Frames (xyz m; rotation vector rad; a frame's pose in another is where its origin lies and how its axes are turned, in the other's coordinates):
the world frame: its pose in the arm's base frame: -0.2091 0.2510 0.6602 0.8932 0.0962 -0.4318
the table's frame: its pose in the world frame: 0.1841 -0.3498 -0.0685 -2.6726 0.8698 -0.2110
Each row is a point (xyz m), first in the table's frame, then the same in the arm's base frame.
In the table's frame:
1: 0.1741 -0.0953 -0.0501
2: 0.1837 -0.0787 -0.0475
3: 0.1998 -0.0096 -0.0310
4: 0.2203 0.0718 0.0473
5: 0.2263 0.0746 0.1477
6: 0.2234 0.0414 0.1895
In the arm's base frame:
1: -0.0381 -0.0966 0.2892
2: -0.0451 -0.1000 0.2715
3: -0.0838 -0.0951 0.2100
4: -0.1046 -0.0440 0.1094
5: -0.0628 0.0314 0.0574
6: -0.0216 0.0651 0.0610

